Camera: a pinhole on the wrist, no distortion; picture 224 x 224 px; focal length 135.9 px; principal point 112.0 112.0 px. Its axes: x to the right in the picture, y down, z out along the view. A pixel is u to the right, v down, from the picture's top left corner.
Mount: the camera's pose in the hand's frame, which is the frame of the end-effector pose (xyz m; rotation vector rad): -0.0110 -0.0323 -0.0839 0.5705 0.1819 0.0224
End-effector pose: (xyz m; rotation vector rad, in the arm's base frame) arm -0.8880 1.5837 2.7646 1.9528 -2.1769 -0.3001
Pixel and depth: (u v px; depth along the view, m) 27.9 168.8 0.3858
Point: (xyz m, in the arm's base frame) -0.8573 1.7487 2.3819
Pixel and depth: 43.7 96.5 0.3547
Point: -0.6797 1.6827 2.4790
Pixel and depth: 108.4 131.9 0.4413
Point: -0.7790 1.5089 2.4003
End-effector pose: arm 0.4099 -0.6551 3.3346 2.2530 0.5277 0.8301
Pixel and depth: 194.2 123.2 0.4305
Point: 0.7814 -0.4366 3.1746
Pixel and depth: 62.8 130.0 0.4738
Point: 0.5625 -0.7040 2.9105
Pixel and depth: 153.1 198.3 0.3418
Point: 0.7237 -0.6833 3.2112
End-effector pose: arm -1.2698 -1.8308 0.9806 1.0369 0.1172 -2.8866
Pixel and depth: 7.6 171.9 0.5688
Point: -1.4033 -1.7179 1.6562
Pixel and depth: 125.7 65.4 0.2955
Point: -1.4111 -1.5713 1.0278
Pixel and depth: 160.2 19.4 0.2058
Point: -1.3644 -1.5807 0.9321
